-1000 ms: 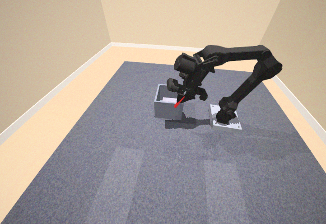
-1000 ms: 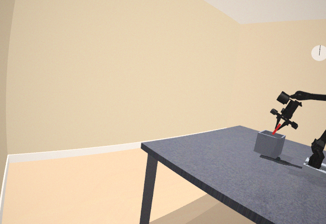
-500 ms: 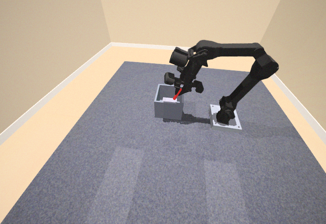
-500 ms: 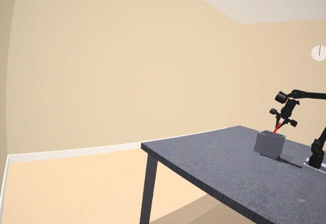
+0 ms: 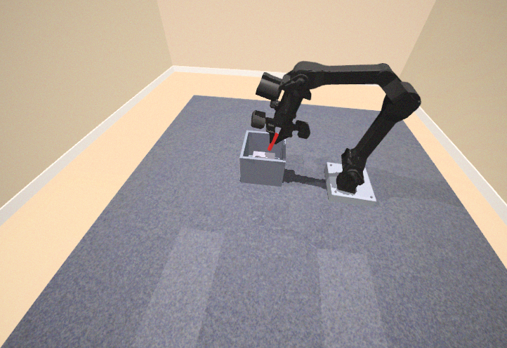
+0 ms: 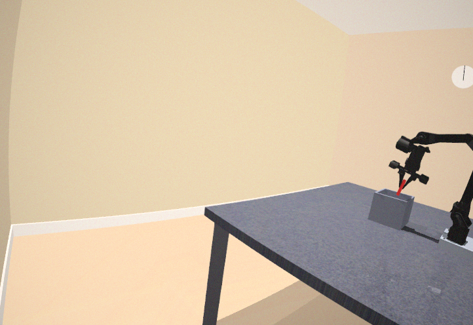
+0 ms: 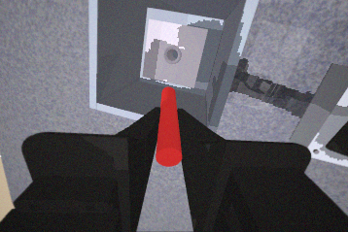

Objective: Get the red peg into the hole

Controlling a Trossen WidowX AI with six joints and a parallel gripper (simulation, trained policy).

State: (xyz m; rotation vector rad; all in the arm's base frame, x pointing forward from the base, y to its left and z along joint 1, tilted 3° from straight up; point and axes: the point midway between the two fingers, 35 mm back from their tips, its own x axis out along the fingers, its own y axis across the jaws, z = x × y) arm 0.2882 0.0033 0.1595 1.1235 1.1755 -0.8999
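Right now my gripper tip is 3 cm short of the pale plate, 3 cm to the left of it and 14 cm above it. Round my gripper tip: red peg right at my gripper tip.
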